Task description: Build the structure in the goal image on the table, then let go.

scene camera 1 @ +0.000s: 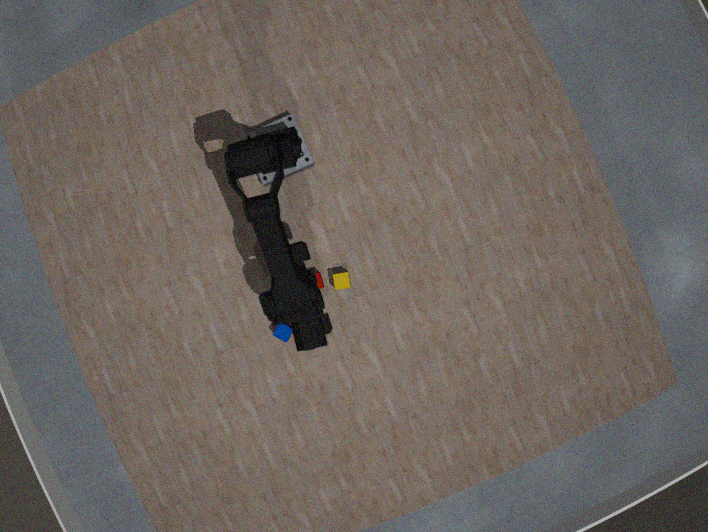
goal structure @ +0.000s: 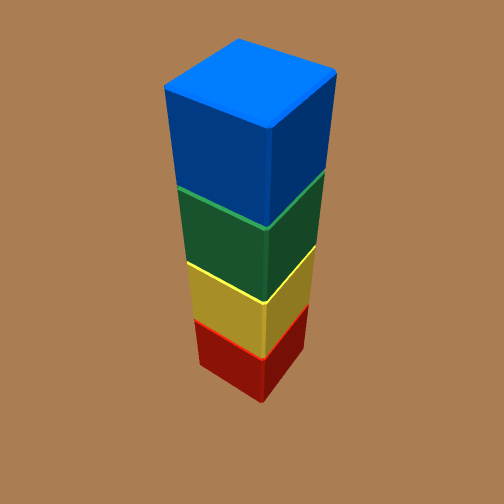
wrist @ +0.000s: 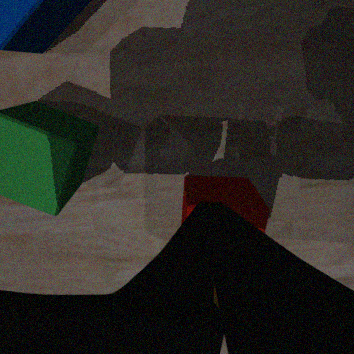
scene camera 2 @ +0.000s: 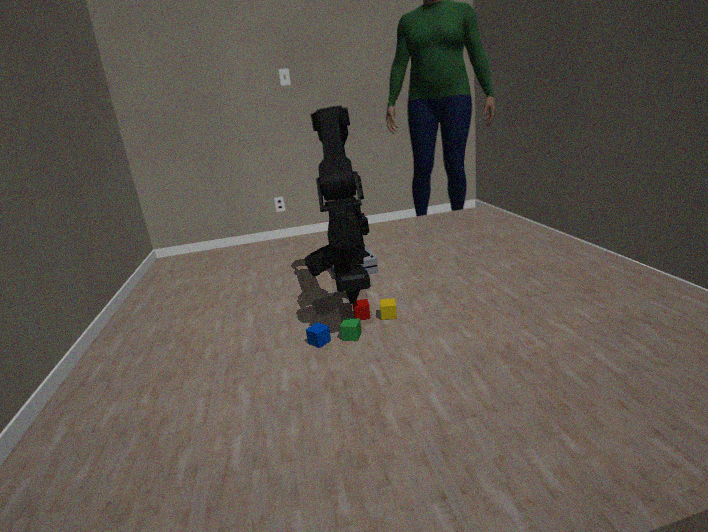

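Note:
My gripper (scene camera 2: 351,298) (wrist: 215,212) is shut with nothing between the fingers. It hangs low, its tips right at the red cube (scene camera 1: 319,280) (scene camera 2: 361,308) (wrist: 225,193). I cannot tell whether they touch it. A yellow cube (scene camera 1: 341,280) (scene camera 2: 388,307) stands on the floor just right of the red cube, with a small gap between them. A green cube (scene camera 2: 350,328) (wrist: 28,161) lies in front of the red cube. A blue cube (scene camera 1: 281,331) (scene camera 2: 317,334) (wrist: 14,14) lies left of the green one. In the overhead view the arm hides the green cube.
The arm's base plate (scene camera 1: 297,143) sits on the wooden floor behind the cubes. A person in a green top (scene camera 2: 437,86) stands at the back wall. Walls close the room at the back and on both sides.

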